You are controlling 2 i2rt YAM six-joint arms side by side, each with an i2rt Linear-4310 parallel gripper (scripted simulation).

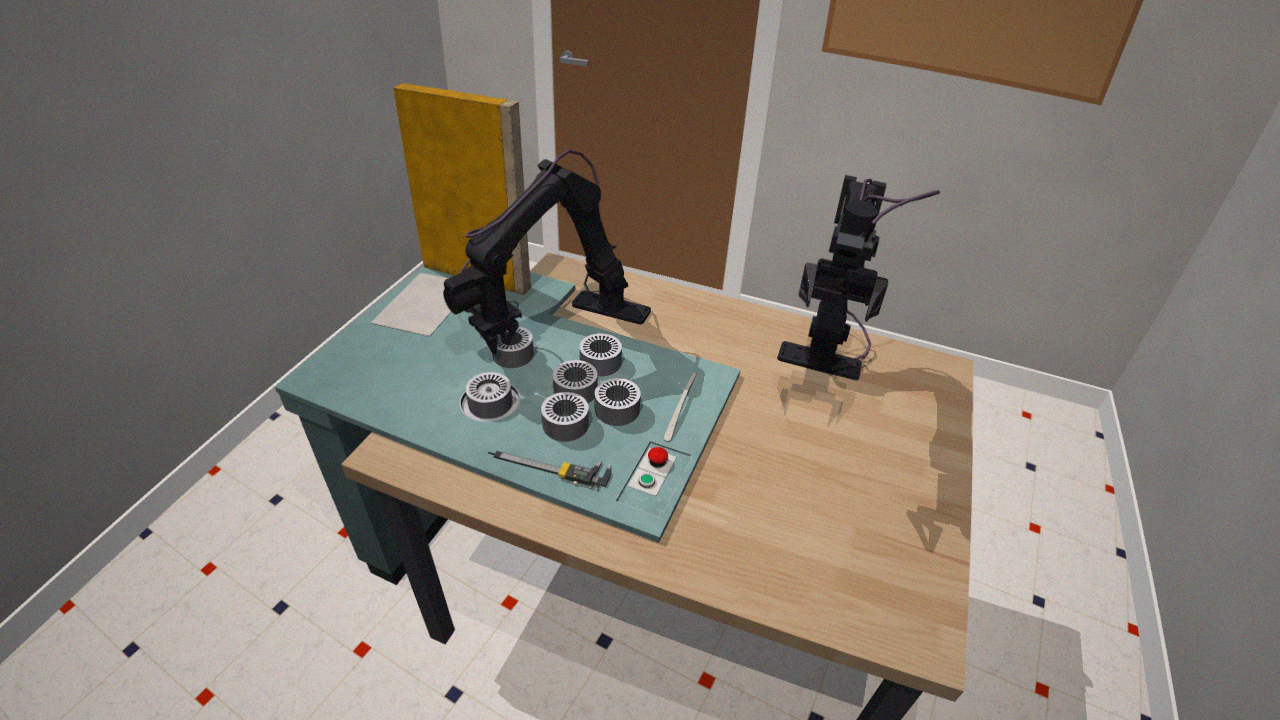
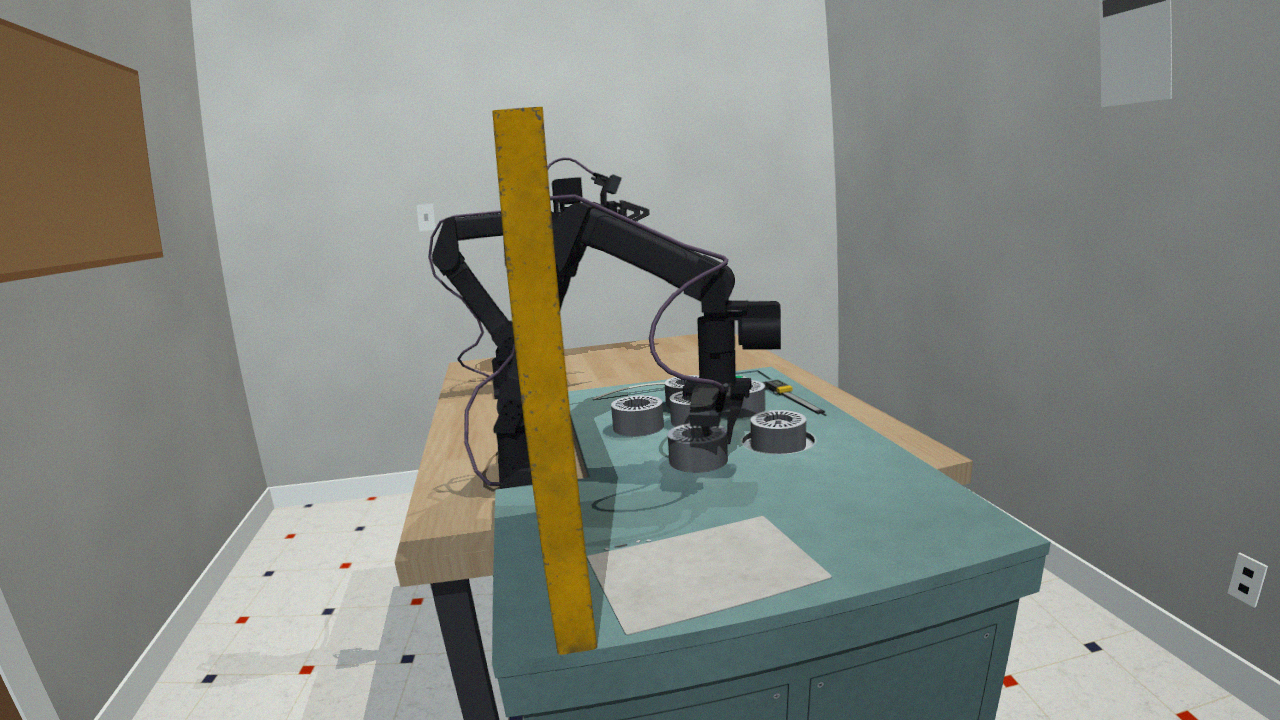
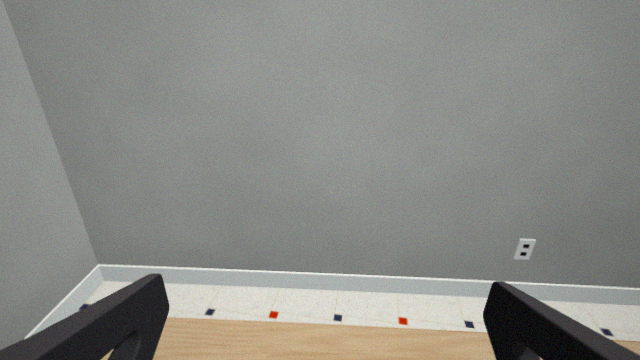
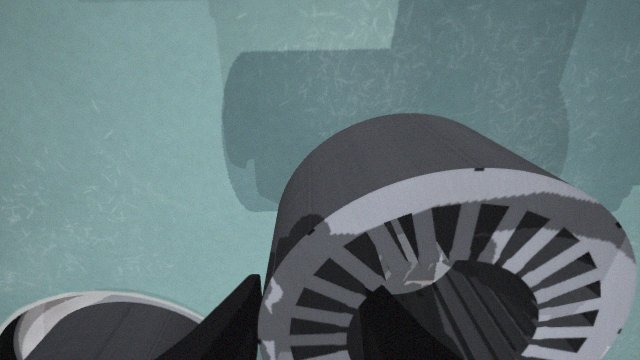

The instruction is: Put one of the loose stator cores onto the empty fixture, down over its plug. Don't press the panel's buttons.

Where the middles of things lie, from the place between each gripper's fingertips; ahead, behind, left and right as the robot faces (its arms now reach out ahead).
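Scene:
Measured from my right hand [image 1: 499, 350], the grey plug [image 4: 418, 277] is 50 mm below, 10 mm to the left and 30 mm behind; the button panel [image 1: 653, 497] is 40 mm below, 180 mm ahead and 440 mm to the left; the pale sheet [image 2: 651, 585] is 40 mm below, 300 mm to the right and 130 mm behind.
My left hand [image 1: 837, 311] is 39 cm above the button panel, 11 cm short of it and 26 cm to the left of it. Measured from my left hand, the grey plug is 40 cm below, 9 cm behind and 68 cm to the right, and the pale sheet is 39 cm below, 19 cm behind and 100 cm to the right.

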